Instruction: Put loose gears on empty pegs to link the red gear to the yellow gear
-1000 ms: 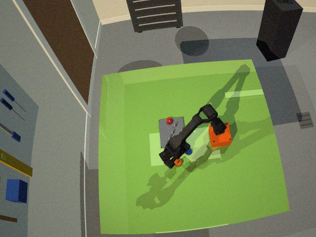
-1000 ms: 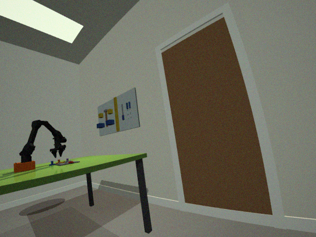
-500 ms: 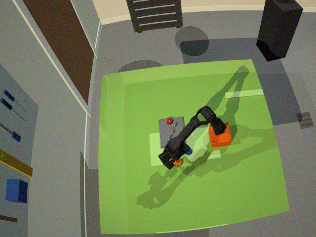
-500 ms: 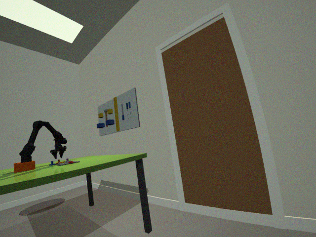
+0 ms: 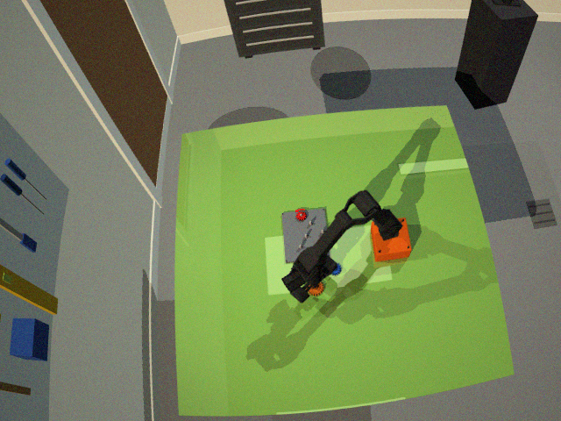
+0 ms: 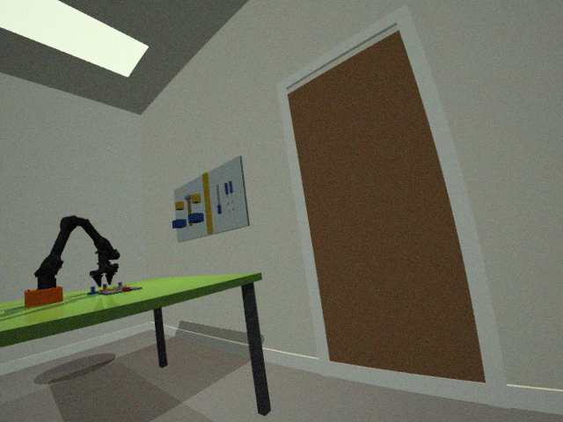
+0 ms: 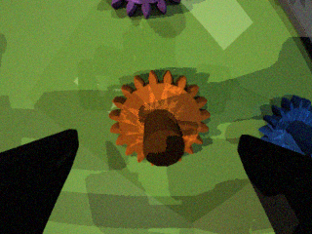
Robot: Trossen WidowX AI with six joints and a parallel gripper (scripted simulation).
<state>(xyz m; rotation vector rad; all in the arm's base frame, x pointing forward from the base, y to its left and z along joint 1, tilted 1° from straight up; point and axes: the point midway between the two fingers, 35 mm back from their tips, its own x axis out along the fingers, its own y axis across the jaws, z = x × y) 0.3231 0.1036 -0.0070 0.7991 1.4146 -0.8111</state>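
The orange gear lies 10 mm below my gripper tip. The rest, counted from my gripper tip: yellow gear: 10 mm behind, 140 mm to the right, 10 mm below; then purple gear: 60 mm ahead, 70 mm to the right, 10 mm below; then blue gear: 90 mm behind, 50 mm to the right, 10 mm below.
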